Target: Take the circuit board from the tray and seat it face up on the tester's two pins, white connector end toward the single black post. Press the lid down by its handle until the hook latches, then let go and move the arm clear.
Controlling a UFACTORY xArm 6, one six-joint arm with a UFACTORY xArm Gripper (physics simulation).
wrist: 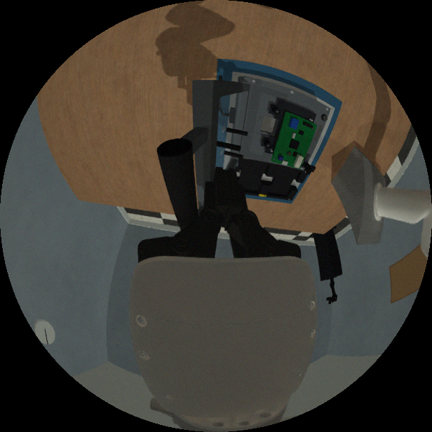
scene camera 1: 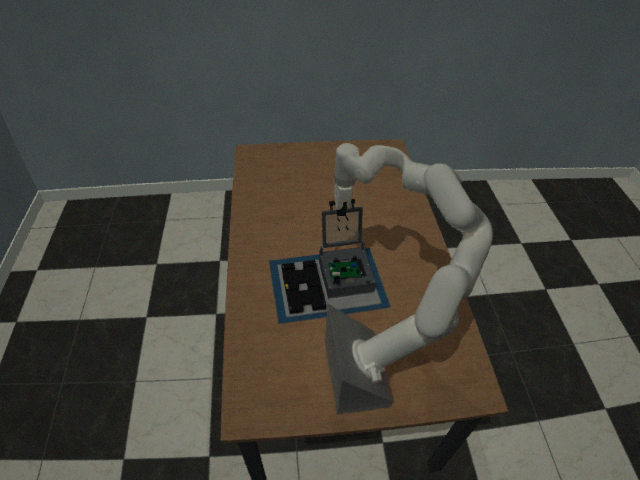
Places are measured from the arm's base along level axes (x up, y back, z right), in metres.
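Pixels of known places: gripper, fingertip midpoint: (scene camera 1: 341, 214); arm's base, origin of the base link: (scene camera 1: 364, 359).
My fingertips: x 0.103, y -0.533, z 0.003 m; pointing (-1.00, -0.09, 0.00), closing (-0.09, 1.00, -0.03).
Ahead of a thing's pixels: the offset from my fingertips to its top centre. "*": to the spot under its first point. Level surfaces: height alone.
The green circuit board @[dx -0.138, dy +0.134, dz +0.001 m] (scene camera 1: 345, 269) (wrist: 294, 140) lies face up in the tester @[* dx -0.196, dy +0.198, dz +0.023 m] (scene camera 1: 352, 290) (wrist: 254, 107). Its white connector @[dx -0.138, dy +0.158, dz -0.034 m] (scene camera 1: 336, 273) (wrist: 299, 160) is at the end by the single black post @[dx -0.123, dy +0.192, dz -0.038 m] (scene camera 1: 336, 280) (wrist: 309, 168). The lid (scene camera 1: 324, 229) (wrist: 203, 107) stands open and upright at the tester's hinge side. Its handle, a black bar (wrist: 175, 175), is close to the fingers in the wrist view. My gripper (scene camera 1: 341, 211) (wrist: 222, 180) is shut and empty, near the lid's top edge. Whether it touches the lid or handle is hard to tell.
The black tray @[* dx -0.212, dy +0.193, dz -0.178 m] (scene camera 1: 297, 296) (wrist: 252, 172) lies beside the tester and holds no board. Both stand on a blue-edged mat @[dx -0.228 m] (scene camera 1: 275, 289) (wrist: 331, 107) on the wooden table @[dx -0.230 m] (scene camera 1: 279, 201) (wrist: 115, 125). The arm's grey base (scene camera 1: 356, 390) (wrist: 357, 195) stands nearby.
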